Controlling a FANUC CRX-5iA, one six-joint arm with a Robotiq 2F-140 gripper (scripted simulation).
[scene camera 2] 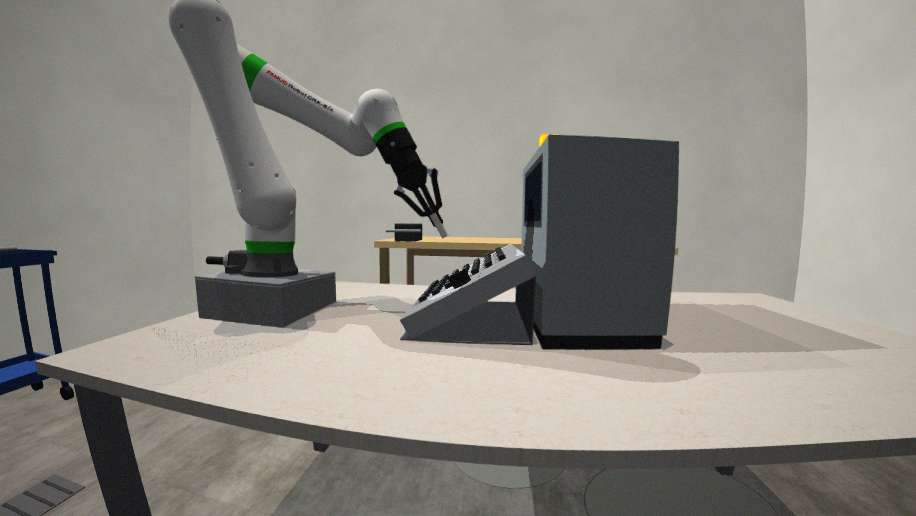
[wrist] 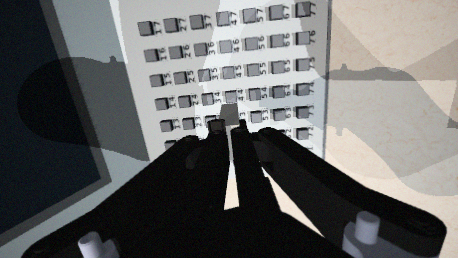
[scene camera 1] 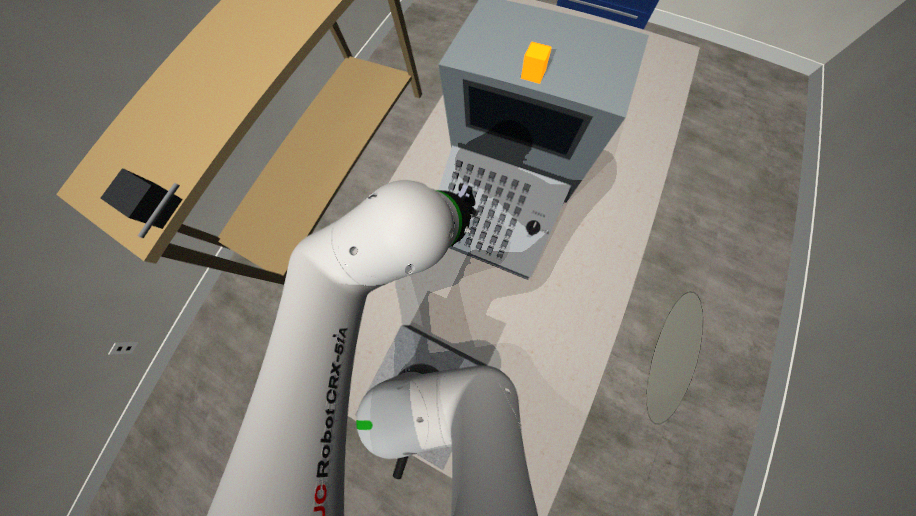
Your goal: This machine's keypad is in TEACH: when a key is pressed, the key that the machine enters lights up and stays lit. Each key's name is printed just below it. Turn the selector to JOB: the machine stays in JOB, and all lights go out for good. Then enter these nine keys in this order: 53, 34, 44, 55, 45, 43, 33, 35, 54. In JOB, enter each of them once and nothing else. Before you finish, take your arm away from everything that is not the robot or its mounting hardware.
Labels:
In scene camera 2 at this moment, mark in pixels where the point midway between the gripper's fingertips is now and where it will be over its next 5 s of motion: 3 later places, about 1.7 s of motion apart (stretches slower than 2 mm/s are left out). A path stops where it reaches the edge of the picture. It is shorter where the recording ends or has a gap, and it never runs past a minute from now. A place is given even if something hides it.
My gripper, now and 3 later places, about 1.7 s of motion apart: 445, 236; 462, 267; 462, 268; 455, 259

